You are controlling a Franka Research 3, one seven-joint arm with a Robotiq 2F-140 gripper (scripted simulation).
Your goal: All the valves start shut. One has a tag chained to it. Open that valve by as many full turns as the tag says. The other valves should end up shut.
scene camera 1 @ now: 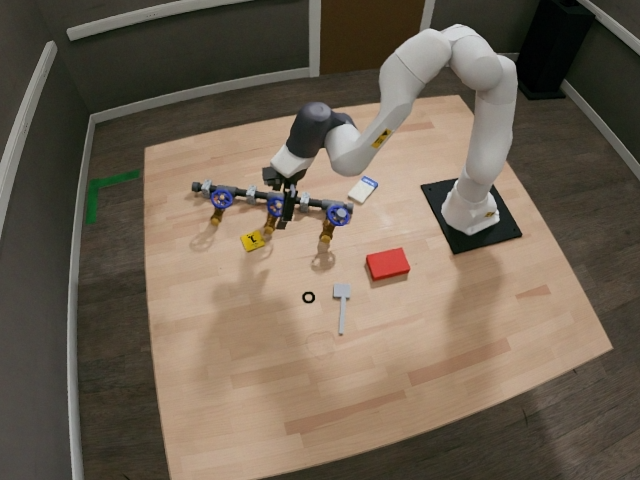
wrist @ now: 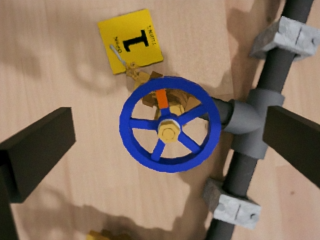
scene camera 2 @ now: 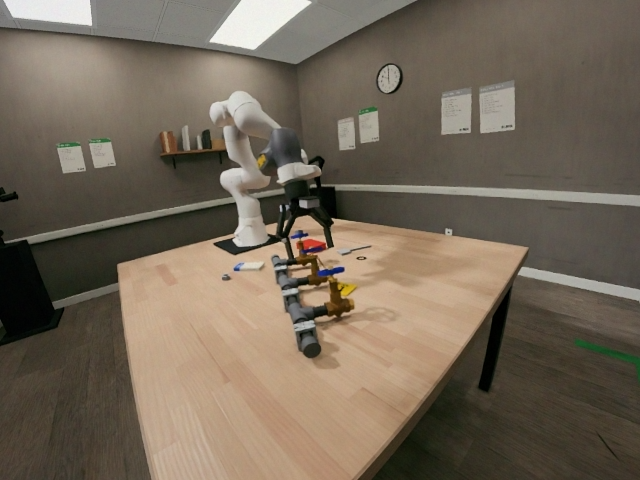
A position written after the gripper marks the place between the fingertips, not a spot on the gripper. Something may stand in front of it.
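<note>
The gripper [scene camera 2: 312, 253] appears in the wrist view [wrist: 169, 123] as well. The scene also has a handwheel [wrist: 154, 161], a yellow tag [wrist: 132, 36] and a red block [scene camera 1: 390, 263]; in the wrist view the block is out of frame.
</note>
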